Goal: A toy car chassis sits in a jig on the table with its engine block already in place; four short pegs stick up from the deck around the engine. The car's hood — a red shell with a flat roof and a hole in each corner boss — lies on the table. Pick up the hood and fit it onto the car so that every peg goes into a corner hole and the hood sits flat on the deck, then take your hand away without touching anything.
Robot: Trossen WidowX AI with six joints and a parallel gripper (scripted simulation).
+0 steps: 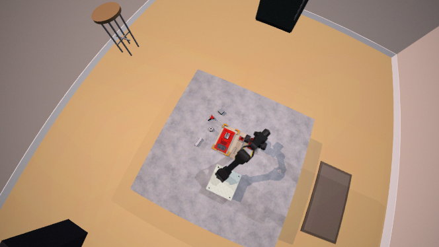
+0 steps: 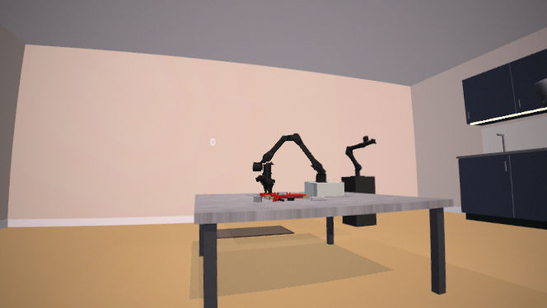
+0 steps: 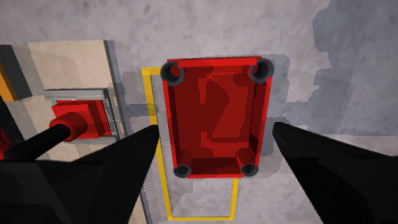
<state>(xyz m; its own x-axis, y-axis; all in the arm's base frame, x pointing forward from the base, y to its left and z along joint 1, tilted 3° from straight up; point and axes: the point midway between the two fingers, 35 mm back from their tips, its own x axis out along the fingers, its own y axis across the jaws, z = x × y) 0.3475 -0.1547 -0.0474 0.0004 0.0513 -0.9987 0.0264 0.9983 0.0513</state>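
Right now the red hood is 10 mm below my gripper tip. The rest, counted from my gripper tip: beige jig plate: 50 mm behind, 210 mm to the left, 10 mm below.
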